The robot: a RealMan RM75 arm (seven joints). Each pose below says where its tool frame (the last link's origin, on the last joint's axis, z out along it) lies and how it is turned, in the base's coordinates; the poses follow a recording.
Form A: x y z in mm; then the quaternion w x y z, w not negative.
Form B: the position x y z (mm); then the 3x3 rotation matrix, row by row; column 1 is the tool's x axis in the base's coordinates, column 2 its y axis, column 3 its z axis. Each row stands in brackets. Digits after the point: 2 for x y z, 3 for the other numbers.
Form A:
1: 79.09, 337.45, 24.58, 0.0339, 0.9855, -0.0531, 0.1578
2: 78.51, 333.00, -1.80, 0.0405, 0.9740, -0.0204, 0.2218
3: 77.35, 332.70, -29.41, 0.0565, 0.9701, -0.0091, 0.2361
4: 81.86, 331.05, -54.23, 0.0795, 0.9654, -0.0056, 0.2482
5: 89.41, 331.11, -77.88, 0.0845, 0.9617, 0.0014, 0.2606
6: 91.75, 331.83, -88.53, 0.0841, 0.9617, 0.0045, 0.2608
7: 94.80, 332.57, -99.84, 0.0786, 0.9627, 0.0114, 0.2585
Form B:
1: [79.09, 337.45, 24.58], [[0.945, -0.115, 0.307], [-0.094, -0.992, -0.084], [0.315, 0.050, -0.948]]
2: [78.51, 333.00, -1.80], [[0.901, -0.058, 0.430], [-0.022, -0.996, -0.088], [0.434, 0.070, -0.898]]
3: [77.35, 332.70, -29.41], [[0.888, -0.044, 0.457], [0.009, -0.993, -0.114], [0.459, 0.105, -0.882]]
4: [81.86, 331.05, -54.23], [[0.877, -0.050, 0.478], [0.029, -0.987, -0.156], [0.480, 0.151, -0.864]]
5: [89.41, 331.11, -77.88], [[0.864, -0.041, 0.502], [0.047, -0.986, -0.162], [0.501, 0.163, -0.850]]
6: [91.75, 331.83, -88.53], [[0.864, -0.035, 0.502], [0.053, -0.986, -0.159], [0.501, 0.164, -0.850]]
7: [94.80, 332.57, -99.84], [[0.866, -0.019, 0.500], [0.063, -0.987, -0.145], [0.496, 0.157, -0.854]]
